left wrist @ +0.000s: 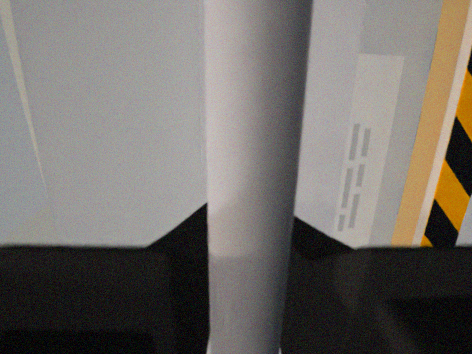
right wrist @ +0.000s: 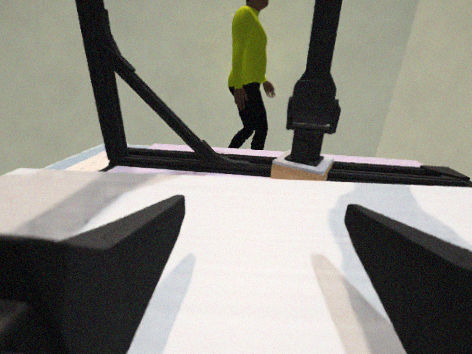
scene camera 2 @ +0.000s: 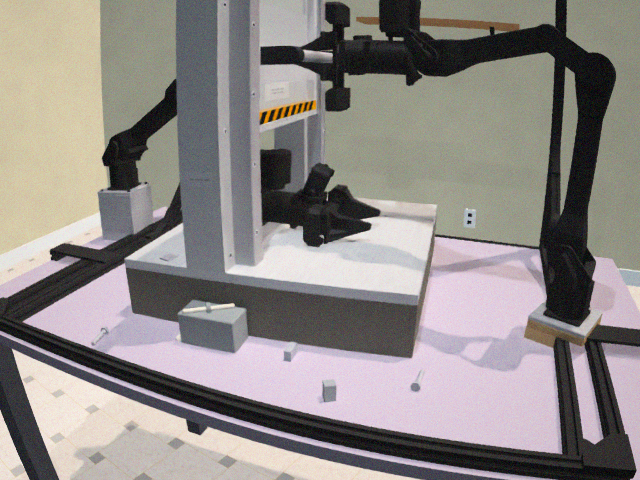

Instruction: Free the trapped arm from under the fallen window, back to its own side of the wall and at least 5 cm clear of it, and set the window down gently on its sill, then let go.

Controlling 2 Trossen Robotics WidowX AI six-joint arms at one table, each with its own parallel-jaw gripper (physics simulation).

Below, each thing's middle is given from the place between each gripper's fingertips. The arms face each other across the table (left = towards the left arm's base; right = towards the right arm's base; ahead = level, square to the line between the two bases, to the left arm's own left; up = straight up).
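Relative to the window [left wrist: 125,125], my left hand is 4 cm below it, 1 cm past it and 2 cm to the right of it.
My right gripper is 320 mm below the window, 30 mm short of it and 130 mm to the left of it.
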